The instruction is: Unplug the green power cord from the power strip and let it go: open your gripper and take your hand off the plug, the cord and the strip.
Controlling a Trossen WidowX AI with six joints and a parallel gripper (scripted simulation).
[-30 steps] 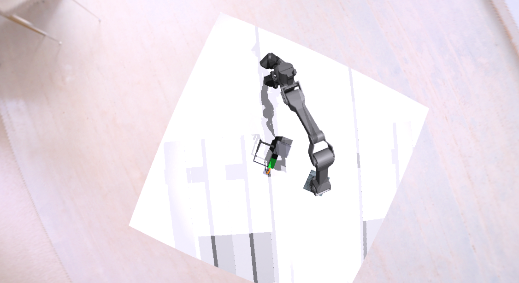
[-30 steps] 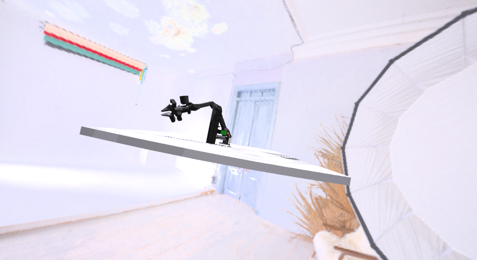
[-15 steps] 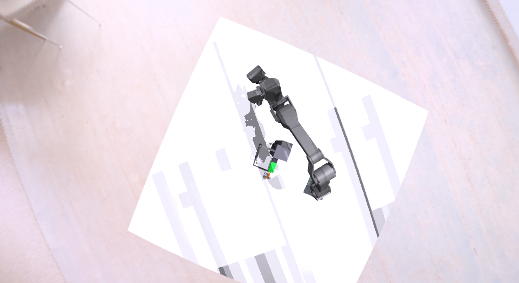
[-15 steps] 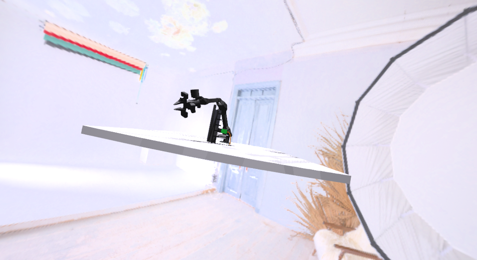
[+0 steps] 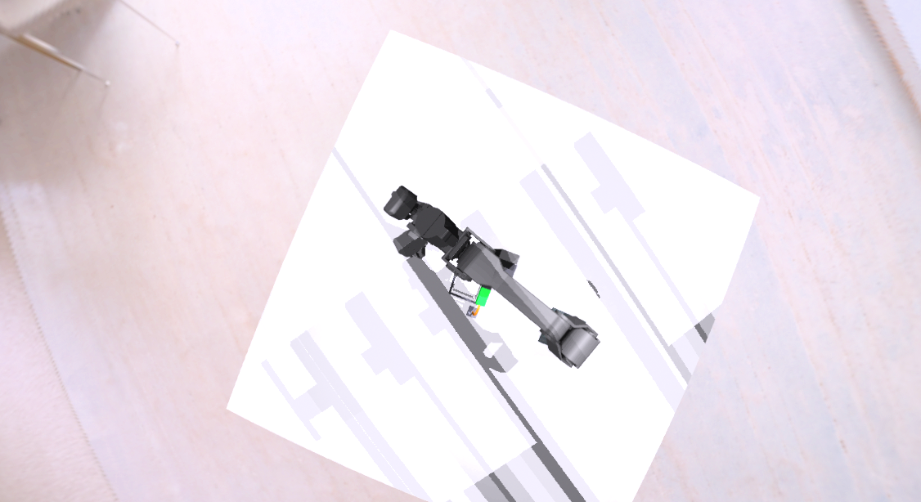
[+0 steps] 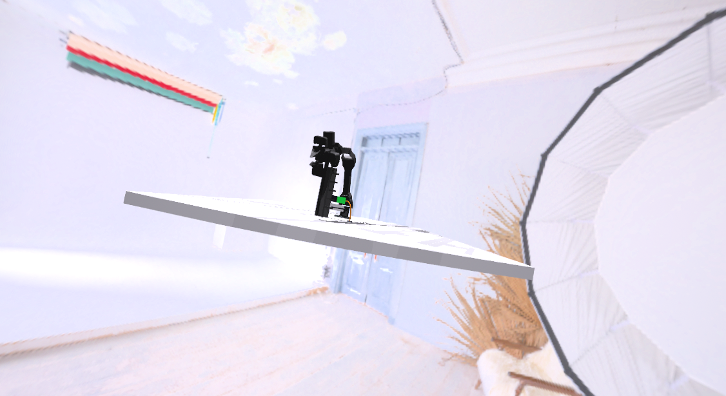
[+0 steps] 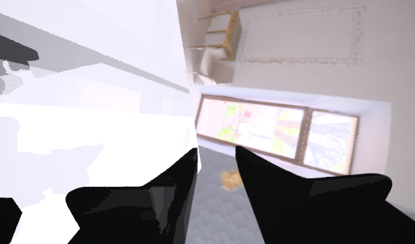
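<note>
The green plug is 26 cm behind my gripper tip, 16 cm to the left of it and 12 cm below it. Also, from my gripper tip: black power strip (27 cm behind, 11 cm below, 9 cm to the left).
</note>
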